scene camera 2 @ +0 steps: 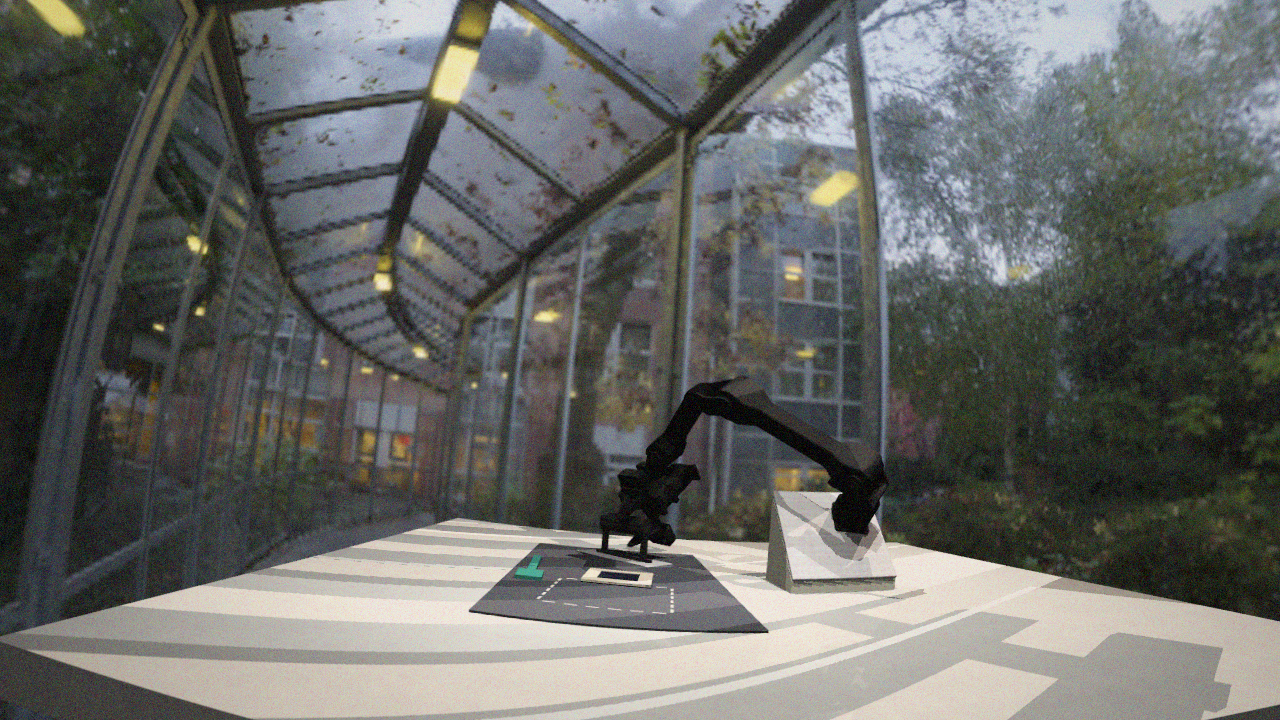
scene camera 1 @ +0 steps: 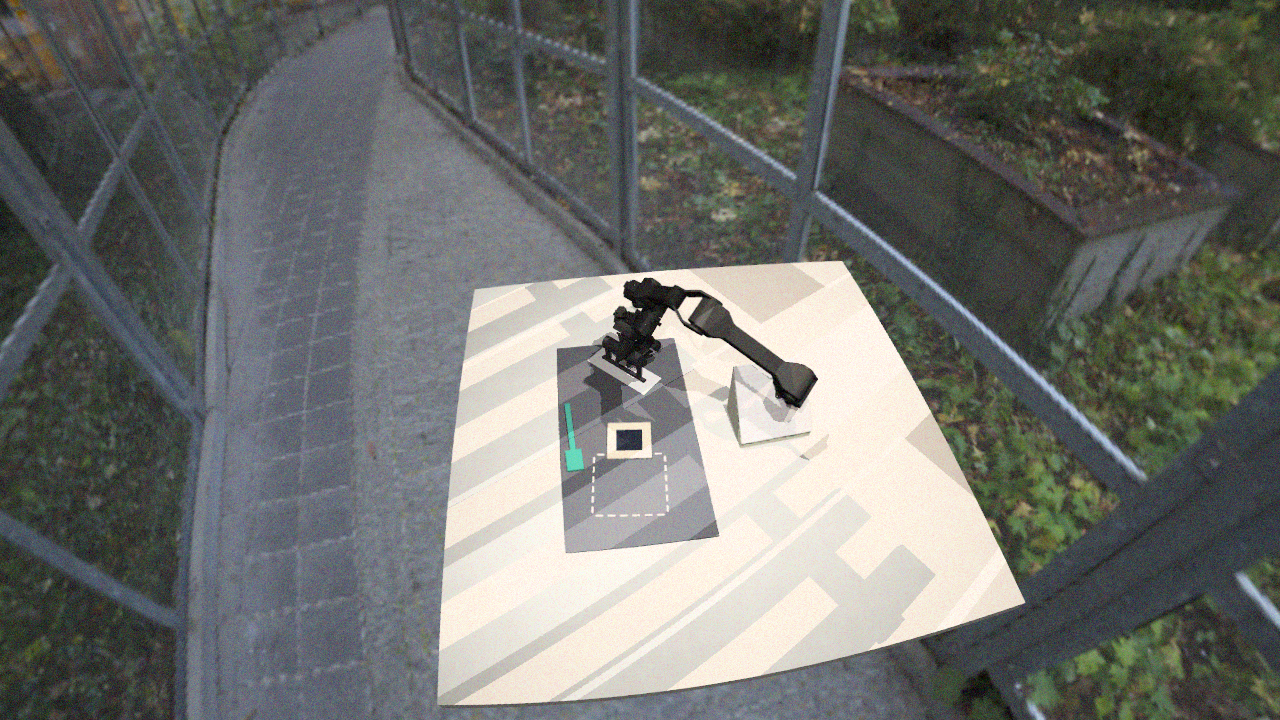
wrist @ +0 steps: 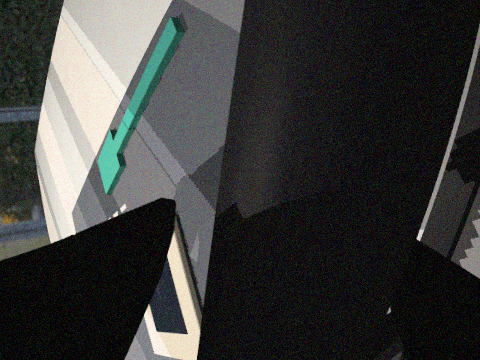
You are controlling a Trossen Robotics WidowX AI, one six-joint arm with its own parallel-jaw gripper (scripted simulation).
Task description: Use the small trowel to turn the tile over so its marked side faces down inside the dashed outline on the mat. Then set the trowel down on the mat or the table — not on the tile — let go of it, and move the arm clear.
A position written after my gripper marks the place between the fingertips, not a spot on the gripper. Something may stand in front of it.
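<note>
You'd find my gripper (scene camera 2: 622, 534) open, and it's holding nothing. Scene camera 1 has the gripper (scene camera 1: 622, 364) too, plus a dark mat (scene camera 1: 629, 487). In the wrist view there's a green trowel (wrist: 111, 163), and I can see the mat (wrist: 175, 153) and my gripper (wrist: 283, 232) there as well.
</note>
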